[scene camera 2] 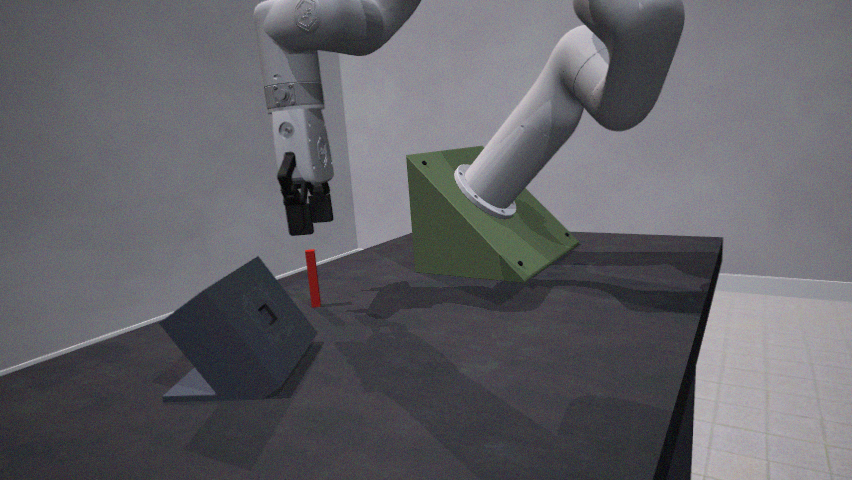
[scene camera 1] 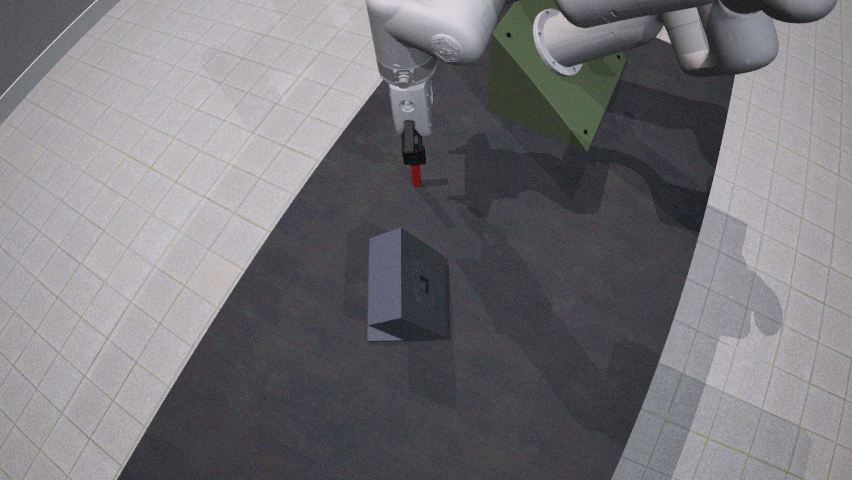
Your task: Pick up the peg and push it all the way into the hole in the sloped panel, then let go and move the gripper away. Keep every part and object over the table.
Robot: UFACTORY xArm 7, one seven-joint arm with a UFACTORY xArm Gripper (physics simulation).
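Places are measured from the arm's base along level axes (x up, y back, z right), in centimetres.
Pixels of known places: gripper, between the fingertips: [scene camera 2: 313,227] [scene camera 1: 416,137]; arm's base, origin of its link: [scene camera 2: 484,193] [scene camera 1: 557,43].
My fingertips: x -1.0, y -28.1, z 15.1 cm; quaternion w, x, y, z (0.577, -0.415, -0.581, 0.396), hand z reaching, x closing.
Note:
Ahead of a thing's pixels: the offset from my fingertips to its middle. "*": to the spot under its first point. Level surfaces: height alone.
The red peg @[dx -6.9, dy -1.4, dz -0.1 cm] [scene camera 1: 416,176] [scene camera 2: 313,279] stands upright on the table. In scene camera 1 its upper part is hidden behind the fingers. My gripper [scene camera 1: 413,159] [scene camera 2: 311,221] points down, open and empty, with its fingertips a little above the peg's top in scene camera 2. In both views the fingers are seen nearly in line, one partly behind the other. The blue-grey block with the sloped panel @[dx -6.4, dy -20.7, dz -6.3 cm] [scene camera 1: 434,310] [scene camera 2: 286,351] stands apart from the peg, towards the front in scene camera 1. The square hole @[* dx -6.0, dy -19.3, dz -8.6 cm] [scene camera 1: 423,284] [scene camera 2: 266,314] is in its sloped face and looks empty.
The green wedge mount [scene camera 1: 536,89] [scene camera 2: 453,232] carries the arm's base, to the right of the peg and behind it. The dark table @[dx -10.9 cm] [scene camera 1: 536,262] [scene camera 2: 476,351] has its right edge in scene camera 2, with tiled floor beyond. Arm shadows fall across the table.

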